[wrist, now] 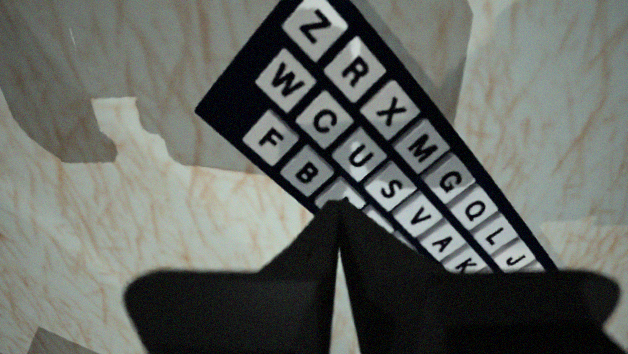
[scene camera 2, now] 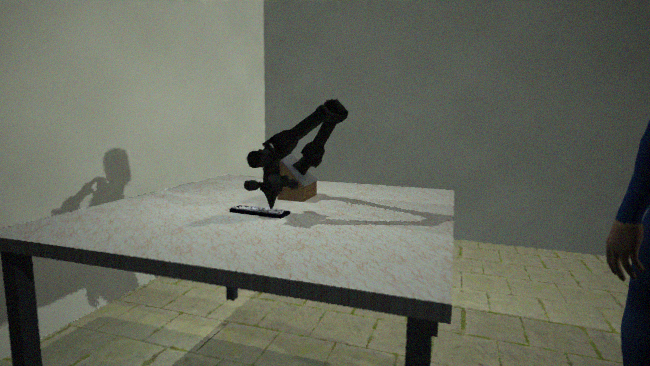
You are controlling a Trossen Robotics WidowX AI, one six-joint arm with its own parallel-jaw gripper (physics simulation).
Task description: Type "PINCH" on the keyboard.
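Frame: origin at the arm's base, x right, y back, z down, level; millimetres.
Seen in the pictures: gripper, between the fingertips: (wrist: 337, 209) (scene camera 2: 271, 207); arm's base, origin of its link: (scene camera 2: 299, 168).
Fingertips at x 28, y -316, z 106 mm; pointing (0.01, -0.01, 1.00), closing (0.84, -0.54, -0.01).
Pixels of each thing's top centre, then the offset from my fingertips to it. "spot": a spot on its surface instead. Level surfaces: height alone.
- W, a spot on its surface: (wrist: 285, 80) spot: dz +2, dx -45, dy -34 mm
- C, a spot on its surface: (wrist: 325, 121) spot: dz +2, dx -25, dy -29 mm
- F, a spot on its surface: (wrist: 270, 139) spot: dz +2, dx -39, dy -11 mm
- B, a spot on its surface: (wrist: 306, 173) spot: dz +2, dx -20, dy -7 mm
- I key, centre of its top: (wrist: 340, 203) dz +2, dx +0, dy -2 mm
- marbled table, height of its surface: dz +18 mm
A black keyboard (scene camera 2: 237, 211) (wrist: 235, 100) with light letter keys lies flat on the table, slanting in the wrist view. Its keys Z (wrist: 315, 27), W (wrist: 285, 80), C (wrist: 325, 121) and F (wrist: 270, 139) show at the upper left part. My gripper (scene camera 2: 271, 207) (wrist: 337, 209) is shut and empty, pointing down. Its fingertips are at the key just past B (wrist: 306, 173), in the same row, and cover part of that key, the I key (wrist: 340, 192); whether they touch it I cannot tell. The fingers hide the P, N and H keys.
A wooden block-like object (scene camera 2: 299, 193) with a grey sloped top stands behind the gripper on the marbled table (scene camera 2: 350, 260). A person in blue (scene camera 2: 645, 300) stands beyond the table at the right. Shadows of the arm fall across the table.
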